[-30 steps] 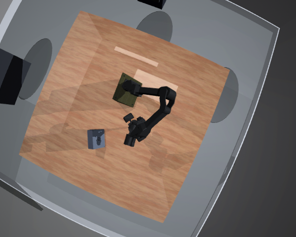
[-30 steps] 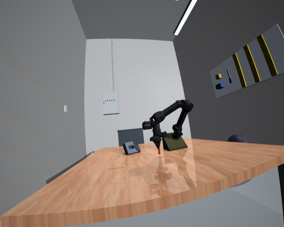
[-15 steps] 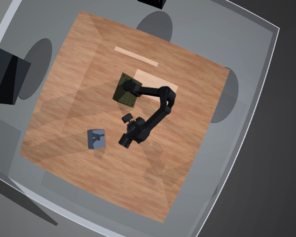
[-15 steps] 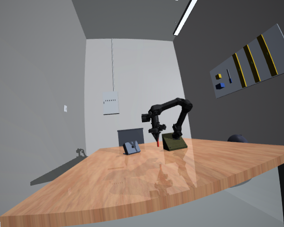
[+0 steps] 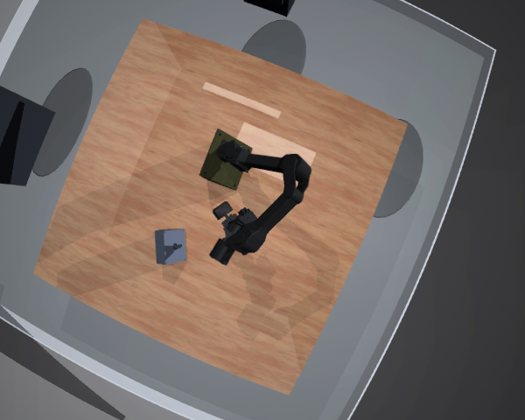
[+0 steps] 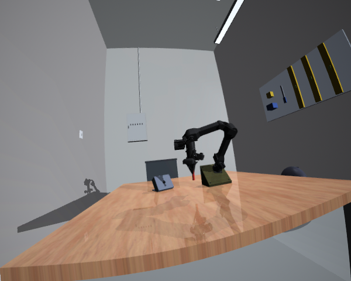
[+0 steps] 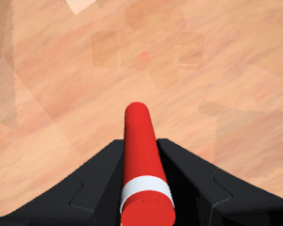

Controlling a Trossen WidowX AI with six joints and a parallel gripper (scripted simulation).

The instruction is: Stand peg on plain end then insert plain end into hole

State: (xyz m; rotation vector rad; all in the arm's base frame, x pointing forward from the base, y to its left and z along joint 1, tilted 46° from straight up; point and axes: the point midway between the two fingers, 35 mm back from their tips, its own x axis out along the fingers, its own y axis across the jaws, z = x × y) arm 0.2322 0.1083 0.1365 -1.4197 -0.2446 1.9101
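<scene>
My gripper tip is 200 mm short of the grey sloped panel, 200 mm to the left of it and 70 mm above it. Also, from my gripper tip: red peg 20 mm above.
</scene>
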